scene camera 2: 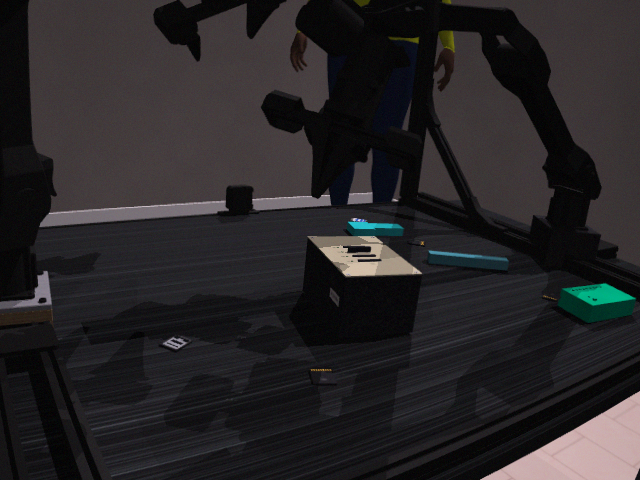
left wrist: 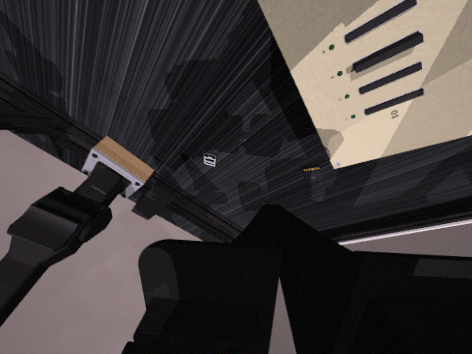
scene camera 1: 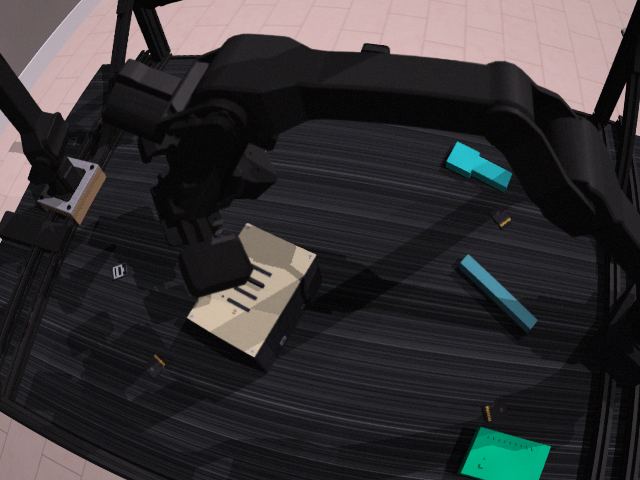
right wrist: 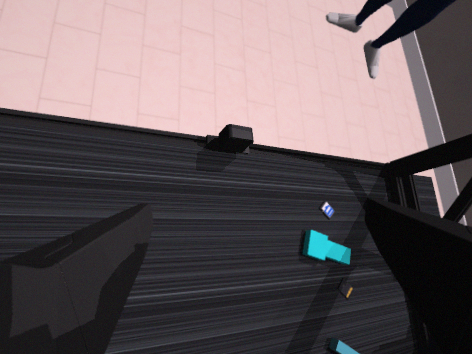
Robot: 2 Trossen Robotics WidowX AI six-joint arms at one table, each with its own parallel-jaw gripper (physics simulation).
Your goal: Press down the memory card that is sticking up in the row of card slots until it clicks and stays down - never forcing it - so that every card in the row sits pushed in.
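Places are measured from the left arm's base along level axes (x ahead, y left, z up), in metres.
Pixels of known places: left gripper, fingertip midpoint: (scene camera 2: 314,197) (left wrist: 270,211) (scene camera 1: 171,243); right gripper, fingertip midpoint: (scene camera 2: 224,48) (right wrist: 259,212); left arm's base, origin of the base link: (scene camera 2: 566,224); right arm's base, origin of the base link: (scene camera 2: 5,289) (left wrist: 111,177) (scene camera 1: 66,182).
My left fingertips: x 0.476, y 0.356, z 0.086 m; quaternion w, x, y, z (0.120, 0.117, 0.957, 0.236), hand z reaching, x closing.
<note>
Ahead of a thing's pixels: the offset from my left fingertips to its top centre. "*": to the spot under its first point.
A black box with a beige top {dy -0.041, dx -0.065, dz -0.075 m} (scene camera 1: 223,316) (scene camera 2: 385,267) (left wrist: 375,140) stands on the dark table and carries a row of card slots {* dy -0.040, dx -0.066, dz -0.075 m} (scene camera 1: 249,288) (scene camera 2: 361,254) (left wrist: 383,70). In the left wrist view one card {dy -0.049, dx -0.062, dz -0.069 m} (left wrist: 382,56) looks thicker and higher than the others; it also shows in scene camera 2 (scene camera 2: 357,249). My left gripper (scene camera 1: 215,267) (scene camera 2: 316,190) (left wrist: 270,211) is shut and empty, and hangs well above the box's far end, clear of the cards. My right gripper (scene camera 2: 223,33) (right wrist: 259,212) is open and empty, held high to the side.
A teal stepped block {dy -0.409, dx -0.125, dz -0.140 m} (scene camera 1: 479,167) (scene camera 2: 375,229) (right wrist: 326,251), a teal bar {dy -0.269, dx -0.270, dz -0.138 m} (scene camera 1: 497,292) (scene camera 2: 468,260) and a green board {dy -0.110, dx -0.436, dz -0.125 m} (scene camera 1: 505,459) lie to the right. Loose cards {dy -0.368, dx -0.198, dz -0.153 m} (scene camera 1: 502,219) {dy +0.084, dx +0.135, dz -0.153 m} (scene camera 1: 119,271) {dy +0.125, dx -0.024, dz -0.153 m} (scene camera 1: 156,364) are scattered. A black block {* dy -0.445, dx +0.138, dz -0.121 m} (scene camera 2: 239,198) (right wrist: 235,138) sits at the table's edge. A person (scene camera 2: 385,157) stands behind.
</note>
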